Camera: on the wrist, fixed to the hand. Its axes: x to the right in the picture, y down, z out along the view.
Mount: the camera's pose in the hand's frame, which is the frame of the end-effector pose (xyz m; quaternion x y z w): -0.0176 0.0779 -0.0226 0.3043 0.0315 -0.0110 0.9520
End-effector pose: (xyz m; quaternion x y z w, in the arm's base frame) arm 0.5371 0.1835 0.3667 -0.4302 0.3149 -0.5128 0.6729
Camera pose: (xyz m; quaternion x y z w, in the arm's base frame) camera 0.5454 0.2027 0.2864 -0.1921 0.1602 -0.6050 0.7559
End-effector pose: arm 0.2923 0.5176 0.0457 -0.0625 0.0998 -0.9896 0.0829
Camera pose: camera 0.3182 0.4497 0.0056 -0.0042 -0.2042 -0.9753 0.0839
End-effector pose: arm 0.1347 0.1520 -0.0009 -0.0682 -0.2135 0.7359 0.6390
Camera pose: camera 0.0752 0.1329 -0.0555 0.1087 0.0401 0.7563 0.6439
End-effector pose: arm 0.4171 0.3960 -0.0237 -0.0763 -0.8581 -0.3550 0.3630
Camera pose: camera 0.4730 0.4406 0.0185 0.0584 -0.9144 -0.0832 0.3919
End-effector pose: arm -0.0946 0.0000 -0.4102 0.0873 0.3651 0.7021 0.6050
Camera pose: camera -0.1641 -0.0254 -0.3726 0.2411 0.5813 0.5534 0.5456
